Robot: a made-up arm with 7 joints. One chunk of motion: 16 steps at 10 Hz.
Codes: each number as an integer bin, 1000 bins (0 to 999) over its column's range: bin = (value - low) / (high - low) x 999, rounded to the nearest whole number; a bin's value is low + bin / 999 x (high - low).
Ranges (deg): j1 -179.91..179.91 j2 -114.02..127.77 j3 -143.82..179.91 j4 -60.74..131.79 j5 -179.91..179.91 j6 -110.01..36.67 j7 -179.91..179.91
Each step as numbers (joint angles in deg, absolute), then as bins.
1 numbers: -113.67 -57.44 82.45 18.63 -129.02 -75.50 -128.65
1 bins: 184 234 698 412 141 235 142
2 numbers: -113.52 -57.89 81.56 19.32 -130.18 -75.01 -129.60
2 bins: 184 232 696 415 138 238 140
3 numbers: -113.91 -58.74 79.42 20.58 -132.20 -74.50 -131.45
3 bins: 183 228 689 422 132 242 135
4 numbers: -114.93 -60.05 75.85 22.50 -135.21 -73.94 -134.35
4 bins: 180 223 678 432 124 246 126
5 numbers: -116.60 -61.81 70.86 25.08 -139.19 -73.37 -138.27
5 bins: 176 216 662 445 113 250 116
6 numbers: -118.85 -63.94 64.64 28.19 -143.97 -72.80 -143.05
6 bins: 170 207 643 461 100 253 102
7 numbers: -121.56 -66.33 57.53 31.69 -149.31 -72.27 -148.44
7 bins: 162 197 621 480 85 257 87
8 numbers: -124.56 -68.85 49.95 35.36 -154.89 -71.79 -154.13
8 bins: 154 187 598 499 69 260 72
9 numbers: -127.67 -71.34 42.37 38.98 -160.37 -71.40 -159.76
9 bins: 145 176 575 517 54 263 56
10 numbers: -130.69 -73.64 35.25 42.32 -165.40 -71.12 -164.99
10 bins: 137 167 553 535 40 265 41
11 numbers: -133.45 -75.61 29.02 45.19 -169.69 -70.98 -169.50
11 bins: 129 159 533 550 28 266 29
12 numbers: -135.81 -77.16 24.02 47.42 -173.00 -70.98 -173.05
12 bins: 122 152 518 561 19 266 19
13 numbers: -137.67 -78.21 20.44 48.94 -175.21 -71.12 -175.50
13 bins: 117 148 507 569 13 265 12
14 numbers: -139.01 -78.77 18.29 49.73 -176.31 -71.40 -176.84
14 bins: 114 146 500 573 10 263 9
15 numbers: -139.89 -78.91 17.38 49.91 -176.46 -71.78 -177.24
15 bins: 111 145 497 574 10 260 7
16 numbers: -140.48 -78.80 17.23 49.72 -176.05 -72.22 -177.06
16 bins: 109 146 497 573 11 257 8
